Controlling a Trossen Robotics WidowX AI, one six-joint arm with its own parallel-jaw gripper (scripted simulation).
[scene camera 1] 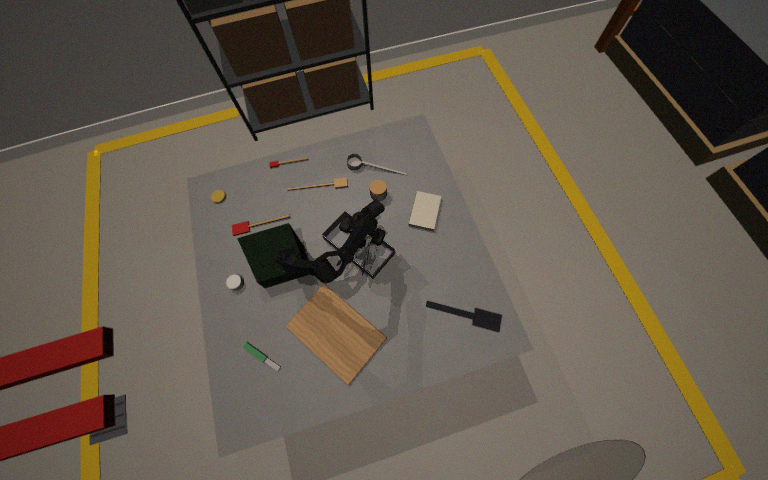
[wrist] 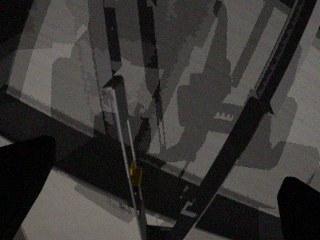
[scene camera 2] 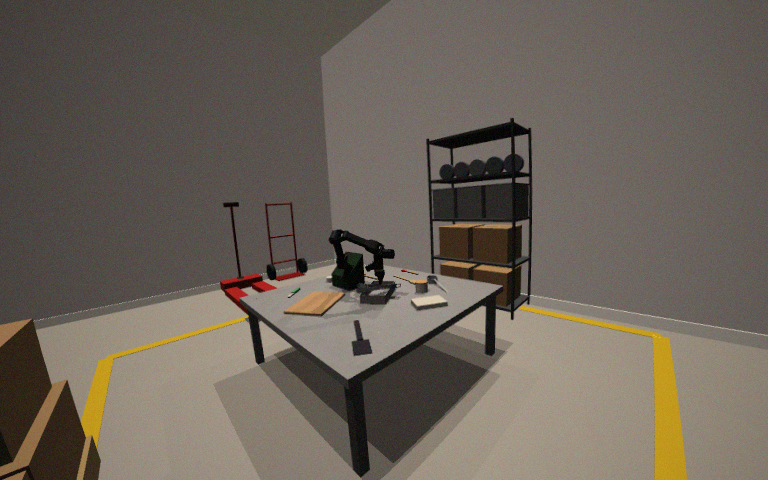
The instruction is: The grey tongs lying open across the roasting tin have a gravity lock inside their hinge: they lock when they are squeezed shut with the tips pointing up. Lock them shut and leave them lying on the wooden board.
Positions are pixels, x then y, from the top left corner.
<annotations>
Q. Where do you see a wooden board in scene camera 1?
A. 341, 338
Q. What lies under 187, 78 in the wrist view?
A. A roasting tin.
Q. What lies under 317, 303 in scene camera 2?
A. A wooden board.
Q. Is my gripper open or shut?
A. Open.
</annotations>
